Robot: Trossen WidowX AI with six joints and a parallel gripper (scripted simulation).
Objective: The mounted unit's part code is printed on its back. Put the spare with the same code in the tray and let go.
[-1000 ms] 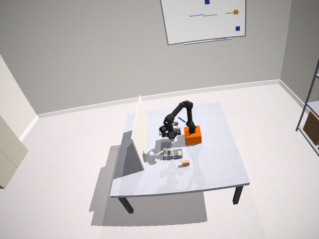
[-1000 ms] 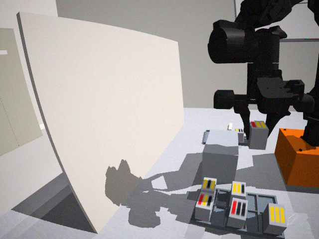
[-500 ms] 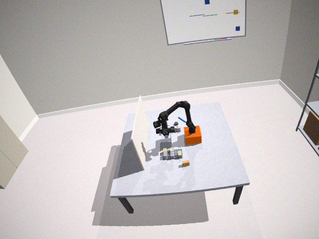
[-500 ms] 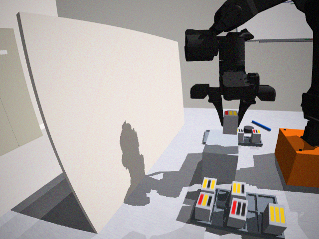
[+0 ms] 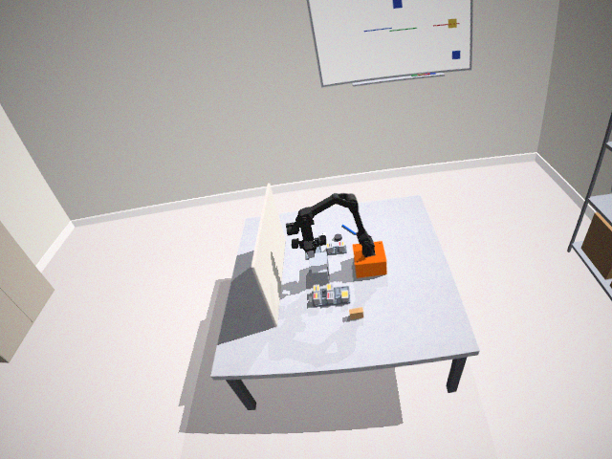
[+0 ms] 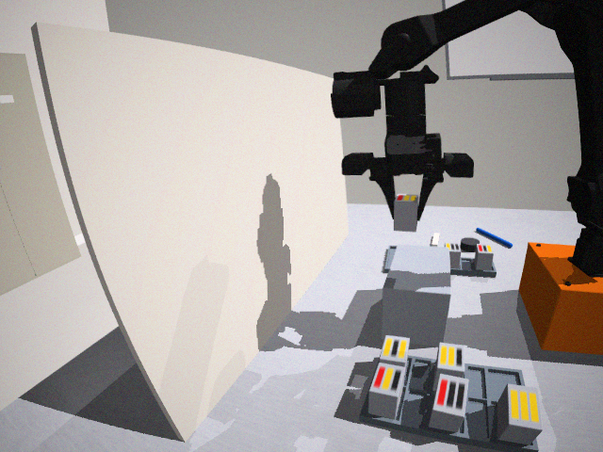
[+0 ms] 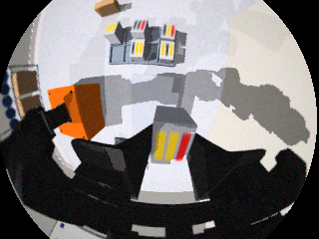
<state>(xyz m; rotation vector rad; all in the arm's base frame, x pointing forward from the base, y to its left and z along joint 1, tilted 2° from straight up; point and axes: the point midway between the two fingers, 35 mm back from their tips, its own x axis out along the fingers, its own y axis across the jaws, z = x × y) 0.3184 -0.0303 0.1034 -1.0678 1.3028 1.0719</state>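
Now: gripper tip 3 cm past the grey tray, 22 cm to the left of it and 18 cm above it. Round my gripper tip: tall cream panel (21 cm ahead, 5 cm to the right, 4 cm above); then grey spare block (2 cm above); then grey mounted unit (2 cm behind, 13 cm below).
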